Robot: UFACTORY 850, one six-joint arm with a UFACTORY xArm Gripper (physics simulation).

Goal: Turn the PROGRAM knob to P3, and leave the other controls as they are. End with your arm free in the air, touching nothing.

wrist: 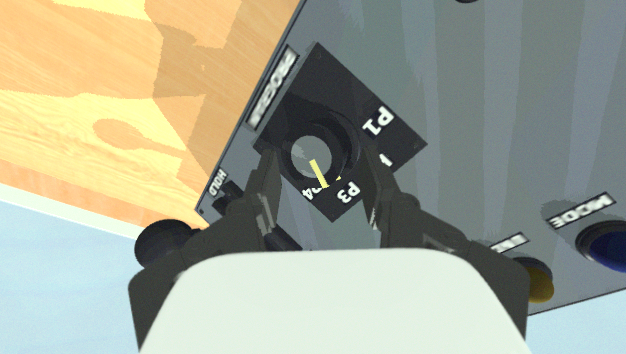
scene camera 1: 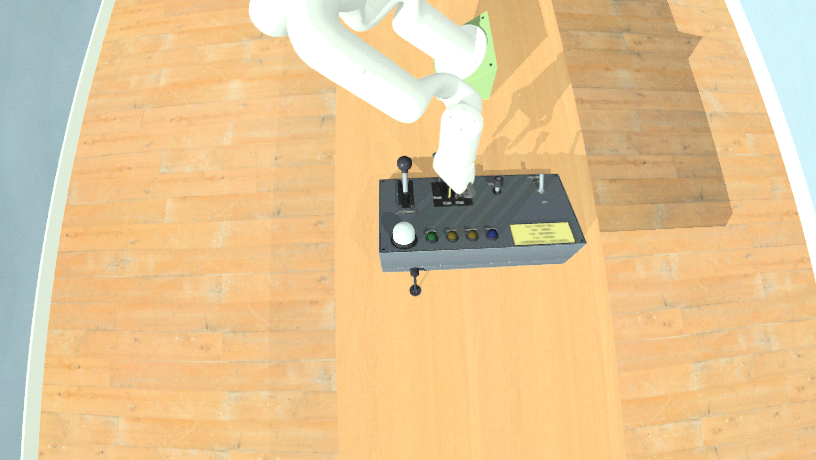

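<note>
The PROGRAM knob (wrist: pixel 311 156) (scene camera 1: pixel 449 191) is round and black with a pale grey cap, on a black square plate (wrist: pixel 325 67). In the wrist view the yellow line (wrist: pixel 319 174) on its cap points between the P4 label (wrist: pixel 311 193) and the P3 label (wrist: pixel 348 192), overlapping the edge of P4. A small yellow mark (wrist: pixel 338 178) shows lower down, beside P3. My gripper (wrist: pixel 319 165) is open, one finger on each side of the knob. Whether a finger touches it I cannot tell. In the scene view my arm hides part of the knob.
The HOLD lever's black ball (wrist: pixel 162 244) (scene camera 1: pixel 404 163) stands near my left finger in the wrist view. On the grey control box (scene camera 1: pixel 474 220) are a white dome (scene camera 1: pixel 403 233), several coloured buttons, a small black knob (scene camera 1: pixel 498 182) and a metal toggle (scene camera 1: pixel 541 182). Another lever (scene camera 1: pixel 415 289) sticks out in front.
</note>
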